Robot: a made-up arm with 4 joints. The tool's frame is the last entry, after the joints. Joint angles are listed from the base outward. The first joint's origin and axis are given. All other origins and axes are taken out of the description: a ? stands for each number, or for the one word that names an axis. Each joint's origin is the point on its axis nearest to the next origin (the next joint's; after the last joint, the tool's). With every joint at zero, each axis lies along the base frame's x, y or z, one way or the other. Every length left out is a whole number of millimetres.
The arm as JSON. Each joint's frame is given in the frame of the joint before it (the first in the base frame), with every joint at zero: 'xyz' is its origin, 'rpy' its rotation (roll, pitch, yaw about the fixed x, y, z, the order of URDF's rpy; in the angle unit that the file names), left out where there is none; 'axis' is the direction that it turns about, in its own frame. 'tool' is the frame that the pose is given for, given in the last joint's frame.
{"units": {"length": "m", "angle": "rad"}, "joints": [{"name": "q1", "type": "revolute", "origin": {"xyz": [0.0, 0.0, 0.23]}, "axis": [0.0, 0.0, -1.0]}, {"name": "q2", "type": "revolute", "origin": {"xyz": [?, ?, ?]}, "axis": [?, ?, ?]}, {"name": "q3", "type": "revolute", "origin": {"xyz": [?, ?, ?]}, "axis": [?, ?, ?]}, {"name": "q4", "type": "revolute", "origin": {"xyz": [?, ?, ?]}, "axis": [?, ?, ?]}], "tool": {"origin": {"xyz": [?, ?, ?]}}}
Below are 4 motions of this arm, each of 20 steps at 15 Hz.
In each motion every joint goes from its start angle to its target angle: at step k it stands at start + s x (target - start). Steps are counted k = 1, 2, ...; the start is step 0. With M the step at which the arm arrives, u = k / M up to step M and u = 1 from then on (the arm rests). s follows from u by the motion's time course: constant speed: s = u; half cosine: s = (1 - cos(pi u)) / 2; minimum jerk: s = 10 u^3 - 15 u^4 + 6 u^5.
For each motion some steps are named. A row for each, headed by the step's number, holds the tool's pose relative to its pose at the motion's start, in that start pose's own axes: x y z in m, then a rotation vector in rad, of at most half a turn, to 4 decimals.
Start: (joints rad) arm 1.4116 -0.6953 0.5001 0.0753
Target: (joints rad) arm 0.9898 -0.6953 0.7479 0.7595
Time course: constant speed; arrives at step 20
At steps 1, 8, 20:
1: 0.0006 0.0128 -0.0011 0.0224 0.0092 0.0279
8: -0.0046 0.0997 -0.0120 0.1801 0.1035 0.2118
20: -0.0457 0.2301 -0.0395 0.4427 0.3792 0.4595

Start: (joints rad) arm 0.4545 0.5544 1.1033 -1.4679
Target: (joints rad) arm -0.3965 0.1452 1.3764 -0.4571
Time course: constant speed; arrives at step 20
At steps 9, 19, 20:
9: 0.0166 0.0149 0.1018 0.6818 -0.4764 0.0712
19: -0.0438 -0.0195 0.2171 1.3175 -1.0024 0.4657
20: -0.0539 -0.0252 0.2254 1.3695 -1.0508 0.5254

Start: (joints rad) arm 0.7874 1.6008 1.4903 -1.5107
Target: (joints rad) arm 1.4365 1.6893 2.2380 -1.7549
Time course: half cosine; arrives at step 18
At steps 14, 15, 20:
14: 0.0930 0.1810 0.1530 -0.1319 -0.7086 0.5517
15: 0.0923 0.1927 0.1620 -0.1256 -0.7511 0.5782
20: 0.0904 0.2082 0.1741 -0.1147 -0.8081 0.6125

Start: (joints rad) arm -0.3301 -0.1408 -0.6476 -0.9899
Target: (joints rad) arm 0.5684 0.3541 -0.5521 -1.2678
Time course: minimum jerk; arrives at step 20
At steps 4, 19, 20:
4: -0.0037 -0.0108 -0.0127 0.0064 0.0285 -0.0409
19: -0.1831 -0.1048 -0.1456 -0.0787 0.5446 -0.7345
20: -0.1834 -0.1048 -0.1457 -0.0790 0.5453 -0.7353

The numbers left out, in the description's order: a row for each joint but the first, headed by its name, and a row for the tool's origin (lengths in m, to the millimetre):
q2: xyz 0.09 0.06 0.0, axis 0.0 -1.0 0.0
q3: xyz -0.02 0.0 0.33, axis 0.0 0.0 1.0
q4: xyz 0.19 -0.04 0.0, axis 1.0 0.0 0.0
tool: xyz 0.0 0.06 -0.08

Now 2 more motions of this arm.
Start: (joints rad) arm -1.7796 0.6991 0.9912 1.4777
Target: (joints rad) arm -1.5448 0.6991 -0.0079 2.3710
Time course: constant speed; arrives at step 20
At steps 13, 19, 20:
13: -0.0224 0.0098 0.1683 0.4725 -0.7704 0.0899
19: -0.0840 0.0188 0.2169 0.6255 -1.1013 0.2983
20: -0.0963 0.0207 0.2216 0.6450 -1.1522 0.3432

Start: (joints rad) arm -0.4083 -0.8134 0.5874 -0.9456
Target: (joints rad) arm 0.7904 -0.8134 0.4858 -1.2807
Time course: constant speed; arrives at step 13
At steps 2, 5, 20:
2: -0.0345 -0.0508 -0.0529 0.0607 0.0761 -0.1408
5: -0.1055 -0.1034 -0.1368 0.1556 0.2046 -0.3410
20: -0.3566 -0.0799 -0.3347 0.4485 0.6151 -0.7945

